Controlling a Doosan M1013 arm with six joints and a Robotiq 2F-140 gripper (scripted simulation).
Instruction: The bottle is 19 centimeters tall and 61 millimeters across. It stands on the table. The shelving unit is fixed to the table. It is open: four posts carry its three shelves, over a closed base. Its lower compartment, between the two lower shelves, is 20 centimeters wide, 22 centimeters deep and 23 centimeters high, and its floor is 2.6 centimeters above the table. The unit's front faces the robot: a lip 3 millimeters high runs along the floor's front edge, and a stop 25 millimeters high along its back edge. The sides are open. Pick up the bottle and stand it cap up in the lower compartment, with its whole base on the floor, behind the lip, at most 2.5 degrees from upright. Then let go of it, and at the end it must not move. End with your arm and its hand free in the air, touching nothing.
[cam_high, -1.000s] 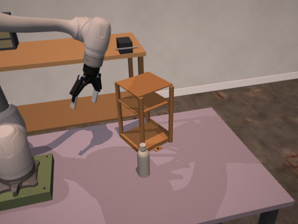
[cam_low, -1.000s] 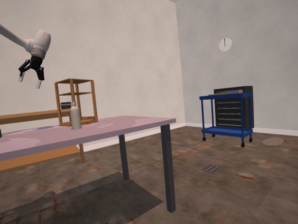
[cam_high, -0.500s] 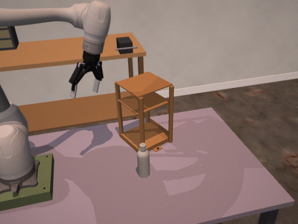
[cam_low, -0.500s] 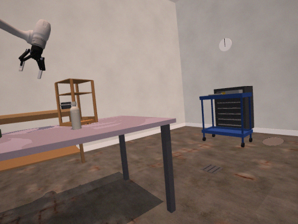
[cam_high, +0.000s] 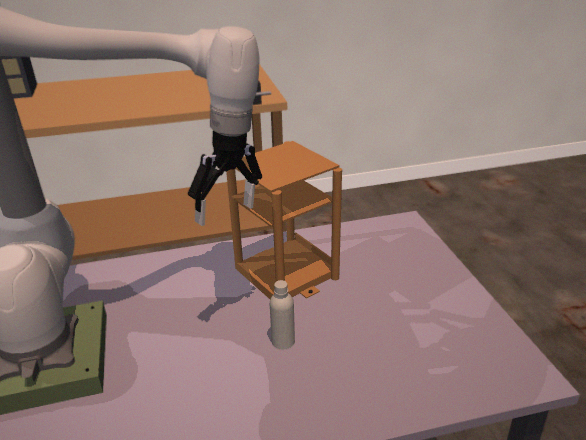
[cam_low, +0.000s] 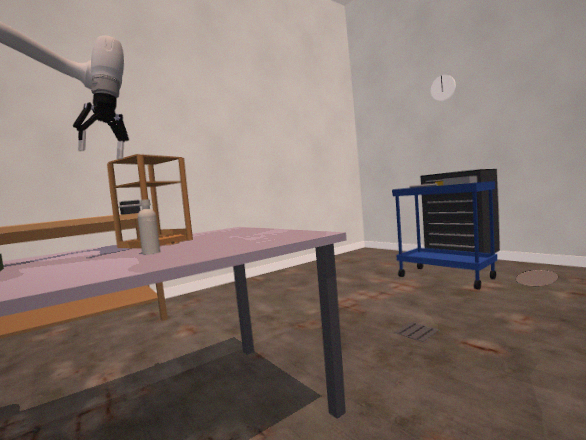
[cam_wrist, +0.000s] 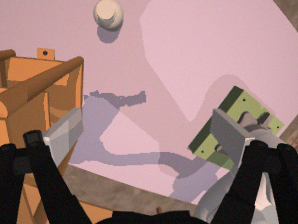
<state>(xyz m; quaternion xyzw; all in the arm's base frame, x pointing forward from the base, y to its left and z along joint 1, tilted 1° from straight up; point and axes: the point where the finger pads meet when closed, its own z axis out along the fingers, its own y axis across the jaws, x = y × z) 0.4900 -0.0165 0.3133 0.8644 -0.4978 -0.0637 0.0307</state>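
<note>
Right now the bottle is 250 mm below my hand, 110 mm ahead of it and 90 mm to the right of it. Round my hand: wooden shelving unit: 200 mm to the left, 190 mm ahead, 180 mm below.
</note>
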